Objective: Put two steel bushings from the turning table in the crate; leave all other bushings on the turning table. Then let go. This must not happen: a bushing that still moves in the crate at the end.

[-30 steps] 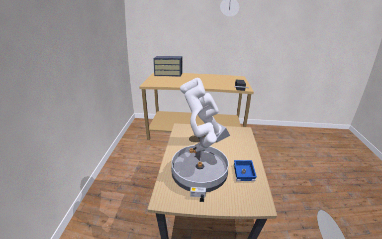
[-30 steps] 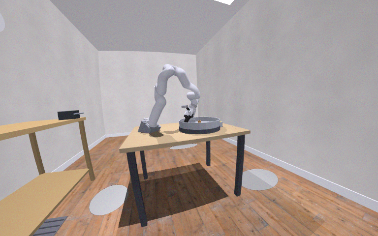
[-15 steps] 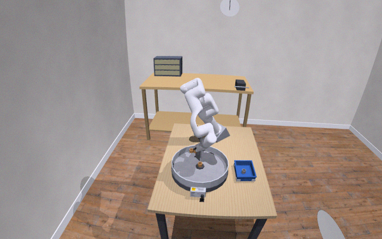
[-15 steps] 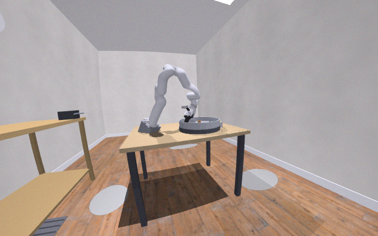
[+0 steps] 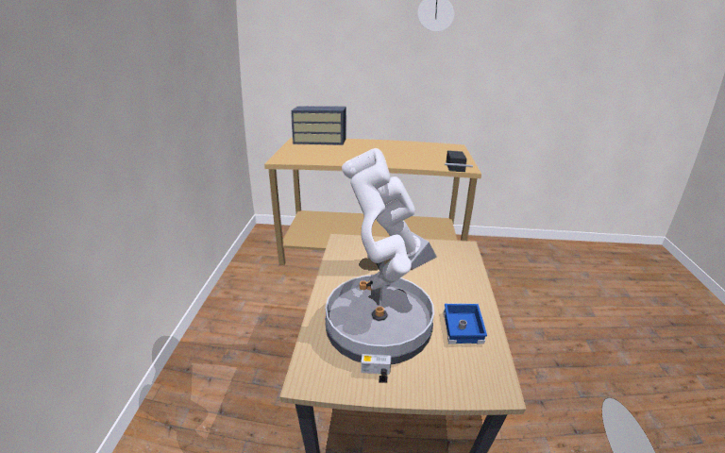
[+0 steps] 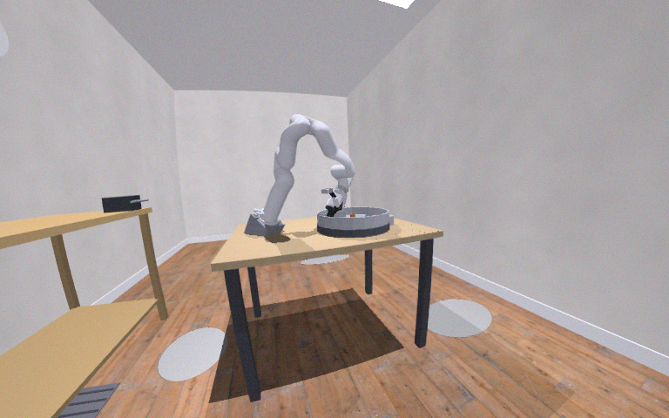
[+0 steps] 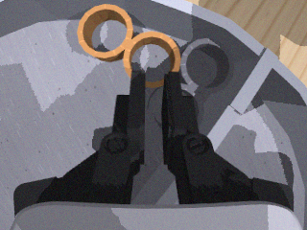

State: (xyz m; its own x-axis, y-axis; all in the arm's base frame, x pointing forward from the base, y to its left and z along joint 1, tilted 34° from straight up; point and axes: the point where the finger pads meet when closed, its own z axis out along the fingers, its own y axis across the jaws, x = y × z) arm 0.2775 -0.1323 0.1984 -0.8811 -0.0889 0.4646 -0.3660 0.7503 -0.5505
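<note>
The blue crate lies 21 cm ahead of my hand, 34 cm to the left of it and 7 cm below it. The rest, counted from my hand: grey round turning table 15 cm ahead, 4 cm below.
</note>
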